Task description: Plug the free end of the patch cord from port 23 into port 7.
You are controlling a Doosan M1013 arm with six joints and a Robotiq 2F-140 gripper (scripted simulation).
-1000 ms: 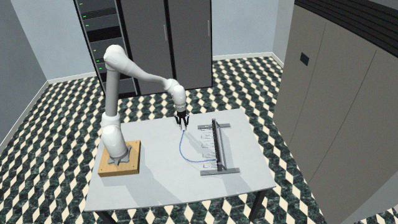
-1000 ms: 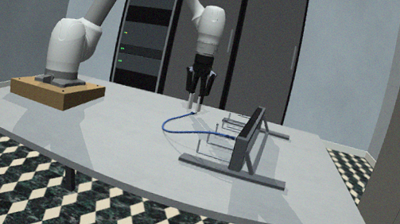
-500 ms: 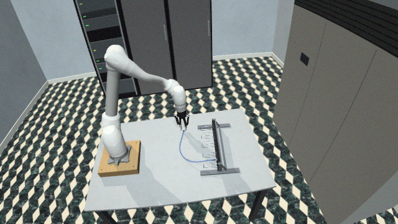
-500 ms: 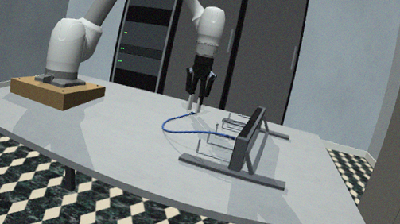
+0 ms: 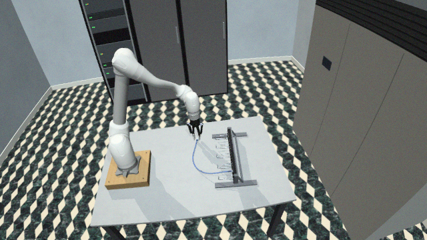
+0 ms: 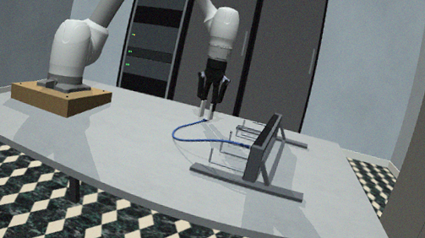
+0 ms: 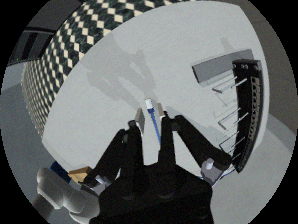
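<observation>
Right now the plug is 40 mm below my hand and 10 mm to the left of it.
</observation>
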